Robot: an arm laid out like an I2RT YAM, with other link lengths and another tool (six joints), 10 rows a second.
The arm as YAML. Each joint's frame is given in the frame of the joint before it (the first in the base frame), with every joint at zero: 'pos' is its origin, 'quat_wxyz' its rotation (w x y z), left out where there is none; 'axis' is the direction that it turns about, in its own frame. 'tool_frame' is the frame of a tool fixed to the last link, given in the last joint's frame.
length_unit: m
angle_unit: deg
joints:
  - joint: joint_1
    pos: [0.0, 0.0, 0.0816]
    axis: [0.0, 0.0, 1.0]
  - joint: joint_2
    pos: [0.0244, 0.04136, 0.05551]
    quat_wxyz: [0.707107, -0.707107, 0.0, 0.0]
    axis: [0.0, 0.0, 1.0]
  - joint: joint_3
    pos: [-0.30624, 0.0, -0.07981]
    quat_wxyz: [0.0, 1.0, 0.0, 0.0]
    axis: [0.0, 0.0, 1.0]
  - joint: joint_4
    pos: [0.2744, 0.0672, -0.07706]
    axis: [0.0, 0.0, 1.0]
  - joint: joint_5
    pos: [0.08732, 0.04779, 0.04]
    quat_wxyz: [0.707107, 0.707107, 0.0, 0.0]
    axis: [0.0, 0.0, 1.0]
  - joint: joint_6
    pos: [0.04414, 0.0, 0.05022]
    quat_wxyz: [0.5, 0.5, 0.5, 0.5]
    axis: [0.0, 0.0, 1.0]
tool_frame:
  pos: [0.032, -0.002, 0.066]
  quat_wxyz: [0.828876, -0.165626, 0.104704, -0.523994]
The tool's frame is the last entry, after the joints.
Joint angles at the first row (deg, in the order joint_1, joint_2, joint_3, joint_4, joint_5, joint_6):
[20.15, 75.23, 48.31, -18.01, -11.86, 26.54]
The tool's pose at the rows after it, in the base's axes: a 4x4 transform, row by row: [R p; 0 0 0 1], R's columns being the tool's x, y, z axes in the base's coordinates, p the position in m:
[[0.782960 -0.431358 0.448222 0.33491], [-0.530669 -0.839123 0.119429 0.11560], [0.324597 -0.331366 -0.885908 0.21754], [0 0 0 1]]
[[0.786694 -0.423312 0.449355 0.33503], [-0.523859 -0.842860 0.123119 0.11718], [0.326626 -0.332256 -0.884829 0.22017], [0 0 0 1]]
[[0.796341 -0.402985 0.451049 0.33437], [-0.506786 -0.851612 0.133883 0.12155], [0.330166 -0.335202 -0.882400 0.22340], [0 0 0 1]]
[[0.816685 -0.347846 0.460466 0.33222], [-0.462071 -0.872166 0.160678 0.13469], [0.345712 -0.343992 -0.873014 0.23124], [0 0 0 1]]
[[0.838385 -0.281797 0.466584 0.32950], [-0.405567 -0.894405 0.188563 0.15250], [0.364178 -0.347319 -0.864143 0.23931], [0 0 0 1]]
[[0.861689 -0.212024 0.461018 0.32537], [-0.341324 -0.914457 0.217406 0.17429], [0.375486 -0.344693 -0.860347 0.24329], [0 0 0 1]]
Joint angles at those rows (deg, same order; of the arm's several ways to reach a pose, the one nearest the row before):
[20.30, 75.32, 48.61, -18.15, -11.82, 26.41]
[20.48, 75.28, 49.07, -18.59, -11.99, 26.15]
[21.05, 75.19, 49.56, -18.98, -12.45, 25.61]
[22.95, 74.97, 50.54, -19.35, -13.14, 24.42]
[25.63, 75.22, 51.95, -19.83, -13.51, 23.11]
[28.90, 76.17, 53.32, -20.10, -13.78, 22.03]

